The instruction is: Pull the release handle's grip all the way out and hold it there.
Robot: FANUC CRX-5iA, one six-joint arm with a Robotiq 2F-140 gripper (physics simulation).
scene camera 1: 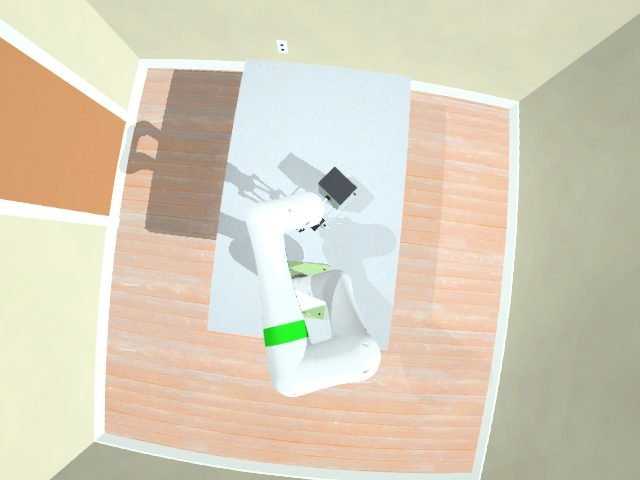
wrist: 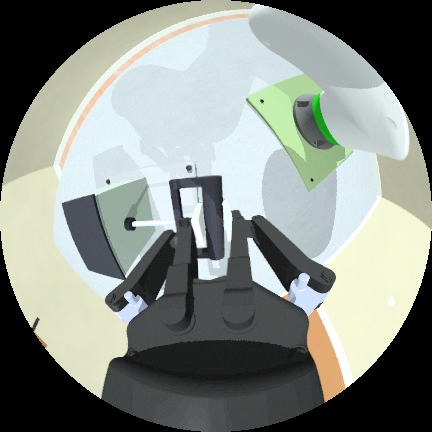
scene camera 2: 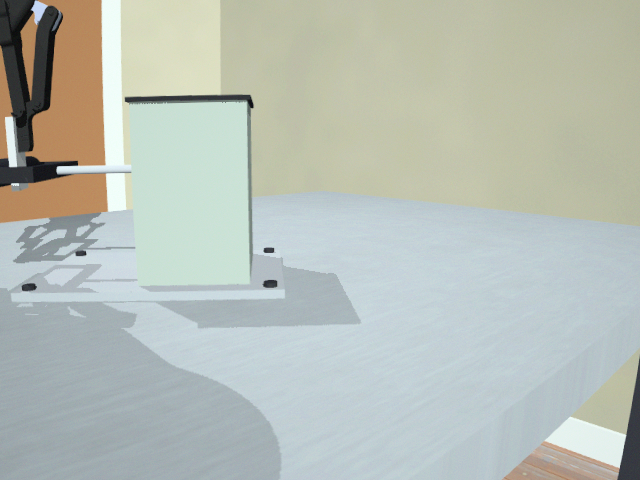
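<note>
The release handle's box is pale green with a dark lid (scene camera 1: 337, 184) and stands upright on a light base plate (scene camera 2: 155, 295). Its grip, a dark rectangular frame (scene camera 2: 46, 171) (wrist: 212, 192), stands well out from the box (scene camera 2: 191, 196) (wrist: 129, 210). A long stretch of white rod (scene camera 2: 95, 168) (wrist: 152, 223) shows between box and grip. My gripper (wrist: 213, 209) is shut on the grip's outer bar, with one pale pad inside the frame and the other outside it. In the scene camera 2 view, part of the gripper is cut off at the left. In the scene camera 1 view, the arm covers most of it.
The grey table (scene camera 1: 325, 113) (scene camera 2: 439, 289) bears the box and the arm. The arm's green mounting plate (scene camera 1: 310, 268) (wrist: 280, 115) lies behind the gripper, on the side away from the box. The arm (scene camera 1: 271, 273) bends over the table. Its shadow falls beside the box.
</note>
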